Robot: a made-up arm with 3 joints.
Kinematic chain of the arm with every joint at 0, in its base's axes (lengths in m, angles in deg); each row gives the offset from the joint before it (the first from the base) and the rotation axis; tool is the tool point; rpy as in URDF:
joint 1: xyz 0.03 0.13 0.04 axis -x
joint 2: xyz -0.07 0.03 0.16 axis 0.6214 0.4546 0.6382
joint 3: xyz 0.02 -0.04 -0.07 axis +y
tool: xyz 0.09 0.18 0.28 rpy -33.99 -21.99 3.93
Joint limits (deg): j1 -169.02..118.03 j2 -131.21..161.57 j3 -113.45..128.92
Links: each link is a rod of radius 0.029 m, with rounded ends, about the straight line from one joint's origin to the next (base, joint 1, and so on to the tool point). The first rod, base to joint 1, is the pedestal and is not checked.
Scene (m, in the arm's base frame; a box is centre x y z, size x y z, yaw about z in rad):
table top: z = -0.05
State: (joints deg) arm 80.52 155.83 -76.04
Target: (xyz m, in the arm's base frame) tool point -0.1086 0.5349 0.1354
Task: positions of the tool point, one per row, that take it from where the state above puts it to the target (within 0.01 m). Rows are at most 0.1 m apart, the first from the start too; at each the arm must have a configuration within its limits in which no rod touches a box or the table.
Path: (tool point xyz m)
1: 0.0976 0.2730 0.2825
2: 0.0698 0.3201 0.2960
3: 0.0380 0.3654 0.2995
4: 0.0043 0.4073 0.2928
5: -0.0286 0.4448 0.2759
6: -0.0585 0.4768 0.2500
7: -0.0829 0.5027 0.2165
8: -0.1001 0.5221 0.1774
9: -0.1086 0.5349 0.1354

